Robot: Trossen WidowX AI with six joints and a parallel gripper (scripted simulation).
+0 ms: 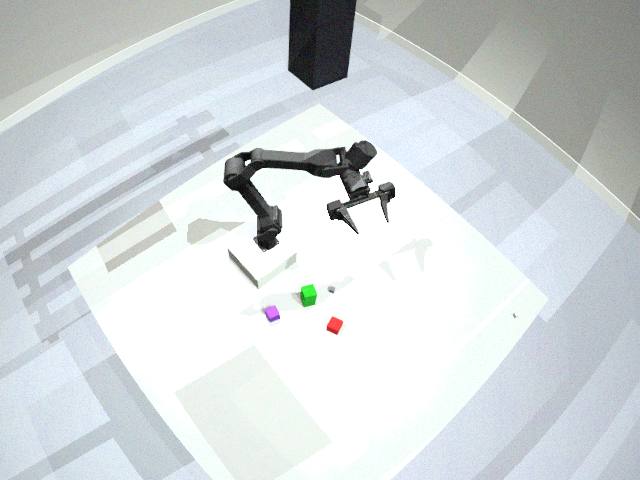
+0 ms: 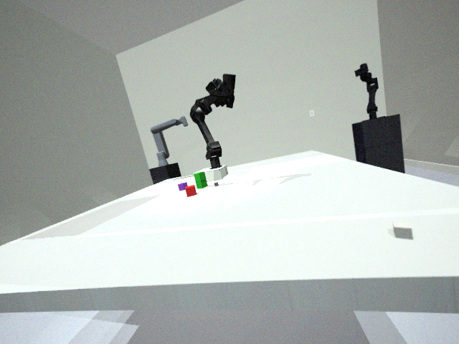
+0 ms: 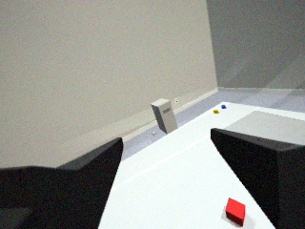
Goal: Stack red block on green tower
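Now: gripper tip 360 mm above the red block, 130 mm to the left of it and 60 mm short of it.
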